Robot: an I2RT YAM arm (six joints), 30 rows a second.
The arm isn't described. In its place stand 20 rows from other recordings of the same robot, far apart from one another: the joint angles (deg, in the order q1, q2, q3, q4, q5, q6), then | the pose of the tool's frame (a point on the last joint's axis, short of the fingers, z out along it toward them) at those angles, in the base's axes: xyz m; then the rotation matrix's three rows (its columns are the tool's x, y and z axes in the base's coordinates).
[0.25, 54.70, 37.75, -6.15, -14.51, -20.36] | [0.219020 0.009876 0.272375], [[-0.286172 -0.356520 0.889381], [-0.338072 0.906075 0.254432], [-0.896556 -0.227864 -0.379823]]
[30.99, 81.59, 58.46, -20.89, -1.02, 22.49] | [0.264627 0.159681 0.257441], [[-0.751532 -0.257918 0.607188], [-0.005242 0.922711 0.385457], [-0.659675 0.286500 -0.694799]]
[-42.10, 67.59, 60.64, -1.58, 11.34, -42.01] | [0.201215 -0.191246 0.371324], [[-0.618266 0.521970 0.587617], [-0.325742 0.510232 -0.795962], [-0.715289 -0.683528 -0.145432]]
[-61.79, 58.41, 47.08, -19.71, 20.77, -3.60] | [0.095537 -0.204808 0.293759], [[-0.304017 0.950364 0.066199], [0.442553 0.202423 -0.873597], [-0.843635 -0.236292 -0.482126]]
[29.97, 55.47, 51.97, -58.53, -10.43, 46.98] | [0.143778 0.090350 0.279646], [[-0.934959 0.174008 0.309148], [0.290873 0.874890 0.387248], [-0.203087 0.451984 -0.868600]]
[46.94, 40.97, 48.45, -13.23, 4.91, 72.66] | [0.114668 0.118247 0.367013], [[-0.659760 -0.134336 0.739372], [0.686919 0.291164 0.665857], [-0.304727 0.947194 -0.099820]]
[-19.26, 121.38, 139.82, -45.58, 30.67, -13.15] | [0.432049 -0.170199 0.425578], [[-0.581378 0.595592 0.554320], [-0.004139 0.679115 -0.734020], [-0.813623 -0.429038 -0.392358]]
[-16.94, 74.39, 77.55, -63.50, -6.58, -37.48] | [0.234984 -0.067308 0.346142], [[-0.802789 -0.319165 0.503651], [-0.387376 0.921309 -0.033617], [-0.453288 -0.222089 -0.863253]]
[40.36, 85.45, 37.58, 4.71, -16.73, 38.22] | [0.211866 0.193506 0.161281], [[-0.892184 -0.290465 0.345888], [0.019328 0.740540 0.671734], [-0.451259 0.605995 -0.655084]]
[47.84, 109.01, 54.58, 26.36, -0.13, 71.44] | [0.264408 0.292132 0.147149], [[-0.804522 0.063036 0.590568], [0.523862 0.543834 0.655601], [-0.279845 0.836822 -0.470549]]
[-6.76, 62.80, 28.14, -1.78, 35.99, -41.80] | [0.213698 -0.046397 0.197264], [[-0.816113 0.027817 0.577223], [-0.446342 0.604105 -0.660179], [-0.367067 -0.796419 -0.480601]]
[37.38, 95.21, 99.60, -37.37, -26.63, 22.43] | [0.286256 0.238783 0.397383], [[-0.720897 -0.612774 0.323752], [-0.121537 0.571686 0.811421], [-0.682302 0.545603 -0.486602]]
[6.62, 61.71, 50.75, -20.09, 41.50, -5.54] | [0.234224 0.003436 0.306375], [[-0.556057 0.425858 0.713755], [-0.137325 0.799885 -0.584231], [-0.819721 -0.422882 -0.386301]]
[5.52, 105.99, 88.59, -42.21, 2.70, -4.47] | [0.398186 0.036797 0.256770], [[-0.850350 -0.139063 0.507510], [-0.160392 0.987052 0.001721], [-0.501178 -0.079938 -0.861644]]
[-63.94, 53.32, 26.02, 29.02, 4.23, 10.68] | [0.092964 -0.196077 0.269460], [[0.184989 0.909753 0.371657], [0.042422 0.370439 -0.927888], [-0.981825 0.187416 0.029933]]
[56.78, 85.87, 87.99, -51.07, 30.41, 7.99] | [0.186202 0.251438 0.366878], [[-0.484119 -0.476699 0.733749], [-0.520436 0.830986 0.196494], [-0.703403 -0.286743 -0.650387]]
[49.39, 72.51, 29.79, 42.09, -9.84, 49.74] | [0.171404 0.209257 0.241966], [[-0.660314 -0.549816 0.511554], [0.385018 0.336996 0.859183], [-0.644784 0.764288 -0.010834]]
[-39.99, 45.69, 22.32, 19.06, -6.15, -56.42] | [0.150603 -0.121348 0.252085], [[-0.495981 0.260167 0.828442], [-0.665106 0.499533 -0.555069], [-0.558244 -0.826305 -0.074720]]
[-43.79, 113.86, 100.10, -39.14, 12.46, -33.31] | [0.315657 -0.313239 0.268196], [[-0.903848 0.327031 0.275880], [0.123627 0.816917 -0.563350], [-0.409604 -0.475076 -0.778798]]
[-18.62, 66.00, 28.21, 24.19, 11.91, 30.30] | [0.233415 -0.086396 0.226374], [[0.061134 0.546287 0.835364], [0.500336 0.707413 -0.499230], [-0.863670 0.448483 -0.230080]]
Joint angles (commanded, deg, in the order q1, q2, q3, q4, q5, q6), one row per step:
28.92 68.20 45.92 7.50 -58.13 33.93
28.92 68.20 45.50 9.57 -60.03 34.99
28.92 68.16 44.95 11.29 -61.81 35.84
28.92 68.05 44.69 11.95 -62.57 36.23
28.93 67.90 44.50 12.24 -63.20 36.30
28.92 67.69 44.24 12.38 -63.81 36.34
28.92 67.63 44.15 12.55 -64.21 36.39
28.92 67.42 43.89 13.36 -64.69 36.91
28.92 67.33 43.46 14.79 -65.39 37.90
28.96 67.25 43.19 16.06 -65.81 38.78
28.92 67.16 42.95 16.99 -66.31 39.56
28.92 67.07 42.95 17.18 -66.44 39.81
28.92 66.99 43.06 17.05 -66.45 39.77
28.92 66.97 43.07 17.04 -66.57 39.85
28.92 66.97 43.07 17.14 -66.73 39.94
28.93 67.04 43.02 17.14 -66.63 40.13
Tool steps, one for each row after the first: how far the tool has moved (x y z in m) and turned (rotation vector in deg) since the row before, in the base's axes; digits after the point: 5 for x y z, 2 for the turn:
-0.00084 0.00023 0.00100 1.22 -0.17 1.71
-0.00118 -0.00004 -0.00019 0.92 -0.03 1.65
-0.00083 -0.00021 0.00003 0.37 0.02 0.71
-0.00093 -0.00026 0.00002 0.23 -0.09 0.62
-0.00114 -0.00049 -0.00038 0.14 0.02 0.59
-0.00045 -0.00012 0.00002 0.13 -0.04 0.39
-0.00092 -0.00036 0.00063 0.41 -0.11 0.43
-0.00074 -0.00020 0.00010 0.56 0.09 0.62
-0.00057 0.00001 0.00072 0.50 -0.04 0.40
-0.00050 -0.00034 0.00042 0.36 0.13 0.41
-0.00031 -0.00013 0.00067 0.13 0.01 0.12
-0.00016 -0.00009 0.00077 0.03 -0.09 0.01
-0.00012 -0.00003 0.00013 0.01 0.07 0.12
-0.00008 0.00000 0.00016 0.06 0.01 0.15
0.00019 0.00013 -0.00058 -0.09 0.29 -0.10

